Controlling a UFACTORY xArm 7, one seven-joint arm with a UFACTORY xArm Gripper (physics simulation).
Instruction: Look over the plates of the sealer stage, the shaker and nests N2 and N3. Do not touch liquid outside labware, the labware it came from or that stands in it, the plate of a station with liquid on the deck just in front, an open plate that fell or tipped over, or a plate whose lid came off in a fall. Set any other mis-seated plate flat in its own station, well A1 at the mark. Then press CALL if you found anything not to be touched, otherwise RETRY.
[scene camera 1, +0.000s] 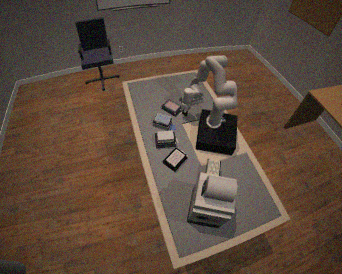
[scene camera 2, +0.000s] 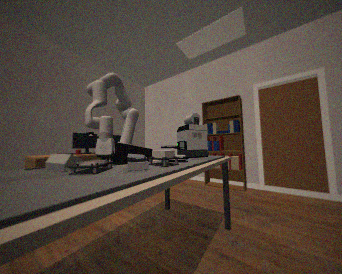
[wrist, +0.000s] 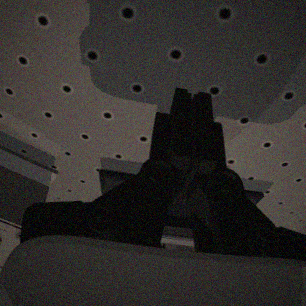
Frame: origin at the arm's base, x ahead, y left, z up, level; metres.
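Seen in the pictures: gripper, between the fingertips: (scene camera 1: 185, 115) (scene camera 2: 105, 166) (wrist: 185, 112); arm's base, origin of its link: (scene camera 1: 213, 121) (scene camera 2: 125, 144).
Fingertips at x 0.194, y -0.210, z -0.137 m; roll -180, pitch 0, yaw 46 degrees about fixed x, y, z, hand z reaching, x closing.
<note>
Offsets run from my fingertips to a thing's top centre. "spot": to the spot under its first point. Level surfaces: height alone.
My gripper (scene camera 1: 185, 113) (wrist: 185, 112) is shut and empty, pointing down close above the deck beside the pink-topped plate @(dx +0.114, dy -0.089, dz +0.049 m) (scene camera 1: 172, 106). In the wrist view part of a nest @(spot: dx +0.018, dy -0.060, dz +0.000 m) (wrist: 120, 164) shows behind the fingers, which hide most of it. A bluish plate @(dx +0.216, dy +0.086, dz +0.078 m) (scene camera 1: 162, 119) sits in the neighbouring station; a small blue patch @(spot: dx +0.136, dy +0.148, dz +0.001 m) (scene camera 1: 172, 128) lies on the deck by its corner. A white-topped plate @(dx +0.211, dy +0.280, dz +0.088 m) (scene camera 1: 165, 135) sits beyond it. Another plate @(dx +0.151, dy +0.465, dz +0.048 m) (scene camera 1: 175, 158) sits on a black, angled base. A pale plate @(dx -0.098, dy +0.618, dz +0.127 m) (scene camera 1: 213, 167) lies at the sealer @(dx -0.012, dy +0.866, dz +0.456 m) (scene camera 1: 215, 197). Seating and A1 corners are too blurred to tell.
The arm's black base block (scene camera 1: 217, 134) stands beside the row of stations. A light box @(dx -0.090, dy -0.187, dz +0.084 m) (scene camera 1: 195, 96) (scene camera 2: 60, 161) lies behind the gripper; its buttons cannot be made out. In the wrist view a grey block @(spot: dx -0.014, dy -0.137, dz +0.003 m) (wrist: 25, 172) stands at the left on the perforated deck @(dz +0.000 m) (wrist: 65, 112).
</note>
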